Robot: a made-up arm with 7 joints. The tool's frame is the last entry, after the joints. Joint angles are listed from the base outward. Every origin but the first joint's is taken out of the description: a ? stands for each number. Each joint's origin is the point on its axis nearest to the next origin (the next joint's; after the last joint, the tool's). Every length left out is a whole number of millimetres.
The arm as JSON. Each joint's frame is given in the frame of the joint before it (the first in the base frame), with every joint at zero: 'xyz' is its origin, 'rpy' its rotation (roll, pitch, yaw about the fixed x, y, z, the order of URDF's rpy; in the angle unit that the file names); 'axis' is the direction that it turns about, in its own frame. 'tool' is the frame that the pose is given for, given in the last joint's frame.
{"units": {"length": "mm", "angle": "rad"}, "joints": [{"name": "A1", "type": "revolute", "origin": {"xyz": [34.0, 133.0, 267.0], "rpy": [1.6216, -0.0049, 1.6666]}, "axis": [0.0, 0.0, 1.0]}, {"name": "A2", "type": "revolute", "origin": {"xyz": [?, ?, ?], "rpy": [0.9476, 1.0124, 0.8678]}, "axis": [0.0, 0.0, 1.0]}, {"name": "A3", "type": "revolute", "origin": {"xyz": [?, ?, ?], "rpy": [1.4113, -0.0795, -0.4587]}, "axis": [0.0, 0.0, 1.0]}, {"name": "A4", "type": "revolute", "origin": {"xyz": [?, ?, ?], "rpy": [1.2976, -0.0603, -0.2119]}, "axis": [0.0, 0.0, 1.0]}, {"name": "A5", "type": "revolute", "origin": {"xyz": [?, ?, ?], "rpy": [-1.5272, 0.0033, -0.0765]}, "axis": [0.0, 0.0, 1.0]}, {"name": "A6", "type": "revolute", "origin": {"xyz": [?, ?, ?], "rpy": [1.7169, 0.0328, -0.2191]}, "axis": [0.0, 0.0, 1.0]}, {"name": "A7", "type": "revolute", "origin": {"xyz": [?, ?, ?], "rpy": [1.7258, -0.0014, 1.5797]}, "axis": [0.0, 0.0, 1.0]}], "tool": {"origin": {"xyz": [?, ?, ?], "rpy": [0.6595, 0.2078, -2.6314]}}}
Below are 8 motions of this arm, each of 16 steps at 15 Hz.
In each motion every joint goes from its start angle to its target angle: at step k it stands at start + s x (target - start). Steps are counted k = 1, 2, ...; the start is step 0. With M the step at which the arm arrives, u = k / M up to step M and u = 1 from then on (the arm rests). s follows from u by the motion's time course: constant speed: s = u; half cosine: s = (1 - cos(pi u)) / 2; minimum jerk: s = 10 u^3 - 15 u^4 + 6 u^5.
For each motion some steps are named. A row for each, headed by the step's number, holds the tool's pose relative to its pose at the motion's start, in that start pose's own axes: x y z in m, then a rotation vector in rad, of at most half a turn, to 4 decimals.
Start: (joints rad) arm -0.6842 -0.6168 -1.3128 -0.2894 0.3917 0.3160 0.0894
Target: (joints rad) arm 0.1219 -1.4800 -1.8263 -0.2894 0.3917 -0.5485 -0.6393
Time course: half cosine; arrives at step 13
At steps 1, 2, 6, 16:
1: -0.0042 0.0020 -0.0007 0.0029 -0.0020 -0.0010
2: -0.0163 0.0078 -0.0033 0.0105 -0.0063 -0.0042
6: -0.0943 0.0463 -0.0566 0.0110 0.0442 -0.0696
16: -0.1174 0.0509 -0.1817 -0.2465 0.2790 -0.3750

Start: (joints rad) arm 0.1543 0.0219 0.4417 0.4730 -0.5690 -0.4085 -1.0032
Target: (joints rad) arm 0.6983 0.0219 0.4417 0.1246 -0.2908 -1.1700 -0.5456
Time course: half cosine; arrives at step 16
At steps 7, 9, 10, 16:
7: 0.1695 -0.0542 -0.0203 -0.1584 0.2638 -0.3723
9: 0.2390 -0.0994 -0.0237 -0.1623 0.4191 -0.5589
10: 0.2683 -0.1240 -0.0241 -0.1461 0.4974 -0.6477
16: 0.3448 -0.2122 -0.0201 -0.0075 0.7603 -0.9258

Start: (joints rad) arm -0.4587 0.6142 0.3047 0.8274 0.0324 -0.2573 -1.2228
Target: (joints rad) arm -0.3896 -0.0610 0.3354 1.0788 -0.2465 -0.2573 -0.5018
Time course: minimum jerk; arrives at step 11
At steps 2, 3, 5, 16:
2: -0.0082 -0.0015 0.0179 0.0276 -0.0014 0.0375
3: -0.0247 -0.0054 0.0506 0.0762 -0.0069 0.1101
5: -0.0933 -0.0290 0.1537 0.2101 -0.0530 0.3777
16: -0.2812 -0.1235 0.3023 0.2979 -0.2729 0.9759

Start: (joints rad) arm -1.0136 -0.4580 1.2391 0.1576 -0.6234 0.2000 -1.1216
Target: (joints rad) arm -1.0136 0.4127 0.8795 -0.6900 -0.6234 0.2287 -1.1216
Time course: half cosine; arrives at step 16
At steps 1, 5, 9, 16:
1: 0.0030 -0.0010 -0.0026 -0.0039 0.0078 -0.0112
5: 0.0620 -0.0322 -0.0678 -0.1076 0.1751 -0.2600
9: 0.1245 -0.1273 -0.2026 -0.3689 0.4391 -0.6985
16: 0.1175 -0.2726 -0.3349 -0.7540 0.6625 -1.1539

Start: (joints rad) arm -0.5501 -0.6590 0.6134 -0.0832 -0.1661 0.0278 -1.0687
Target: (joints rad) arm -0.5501 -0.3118 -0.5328 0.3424 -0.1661 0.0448 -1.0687
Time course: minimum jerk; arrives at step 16
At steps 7, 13, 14, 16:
7: 0.1543 -0.0649 0.1101 0.3068 0.2080 -0.0649
13: 0.4089 -0.2848 0.1514 0.7754 0.3623 -0.3232
14: 0.4214 -0.3017 0.1489 0.8015 0.3649 -0.3436
16: 0.4274 -0.3101 0.1476 0.8143 0.3660 -0.3538

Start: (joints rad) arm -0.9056 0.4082 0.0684 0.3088 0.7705 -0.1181 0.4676
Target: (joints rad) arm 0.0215 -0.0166 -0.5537 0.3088 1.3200 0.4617 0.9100
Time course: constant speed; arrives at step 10
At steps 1, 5, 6, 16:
1: -0.0279 -0.0660 0.0125 0.0374 -0.0344 -0.0098
5: -0.1513 -0.2903 -0.0221 0.1477 -0.1466 -0.0952
6: -0.1827 -0.3315 -0.0475 0.1664 -0.1656 -0.1264
16: -0.2942 -0.4236 -0.1842 0.2146 -0.1915 -0.2785

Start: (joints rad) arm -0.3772 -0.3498 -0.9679 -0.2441 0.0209 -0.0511 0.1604
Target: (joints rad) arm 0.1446 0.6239 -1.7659 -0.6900 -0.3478 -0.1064 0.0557
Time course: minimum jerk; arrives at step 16
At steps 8, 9, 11, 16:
8: -0.1902 -0.2750 0.1927 0.6706 -0.5384 -0.0240
9: -0.2642 -0.3285 0.1973 0.8064 -0.6854 0.0244
11: -0.3981 -0.4066 0.1633 1.0172 -0.9503 0.1635
16: -0.5044 -0.4578 0.0923 1.1655 -1.1807 0.3446

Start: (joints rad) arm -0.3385 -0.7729 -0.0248 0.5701 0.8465 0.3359 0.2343
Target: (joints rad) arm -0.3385 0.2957 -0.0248 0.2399 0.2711 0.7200 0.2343
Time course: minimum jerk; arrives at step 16
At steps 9, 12, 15, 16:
9: 0.3175 0.0010 -0.2654 0.4309 0.3348 0.2737
12: 0.3999 0.0245 -0.4452 0.6437 0.4981 0.2670
15: 0.4164 0.0364 -0.5158 0.7147 0.5604 0.2441
16: 0.4167 0.0367 -0.5174 0.7161 0.5618 0.2435

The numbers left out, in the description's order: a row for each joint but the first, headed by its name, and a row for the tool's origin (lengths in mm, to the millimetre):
A2: 149.0 -23.0 0.0
A3: 158.0 124.0 0.0
A4: 393.0 43.0 0.0
A5: 44.0 -33.0 0.0
A6: 24.0 8.0 0.0
A7: 71.0 -58.0 0.0
tool: -52.0 -35.0 0.0

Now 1 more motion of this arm.
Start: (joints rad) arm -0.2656 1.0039 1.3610 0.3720 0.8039 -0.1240 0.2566
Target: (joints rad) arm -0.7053 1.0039 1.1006 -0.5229 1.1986 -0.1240 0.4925
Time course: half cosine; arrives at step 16
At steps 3, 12, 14, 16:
3: -0.0018 0.0071 -0.0069 0.0034 0.0718 0.0046
12: -0.0355 0.0978 -0.1087 0.0207 0.7136 0.1443
14: -0.0427 0.1142 -0.1275 0.0188 0.8018 0.1766
16: -0.0454 0.1201 -0.1343 0.0177 0.8326 0.1886

